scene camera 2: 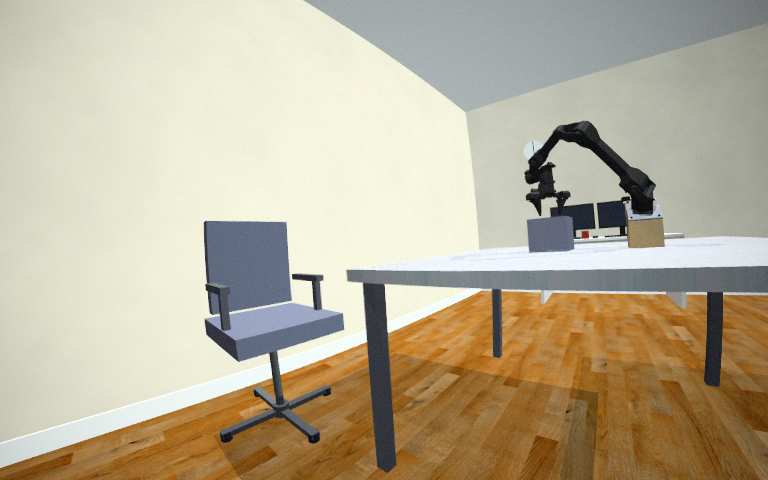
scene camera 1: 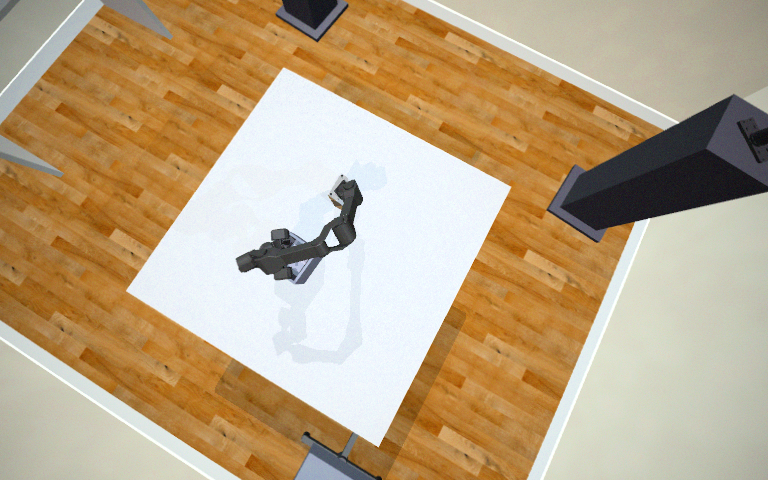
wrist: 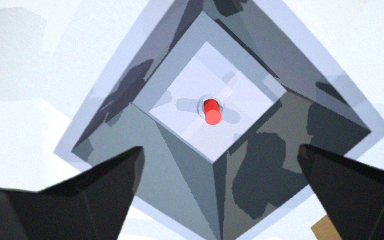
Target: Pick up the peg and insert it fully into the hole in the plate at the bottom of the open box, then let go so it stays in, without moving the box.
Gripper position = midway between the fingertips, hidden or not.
Observation:
I see my gripper point(scene camera 2: 550, 215), a grey box point(scene camera 2: 549, 234) and a pale plate point(wrist: 209, 75).
The grey box shows as well in the wrist view point(wrist: 257, 181). My gripper also shows in the wrist view point(wrist: 221, 152). Scene camera 2 does not show the pale plate, which is hidden by the grey box.

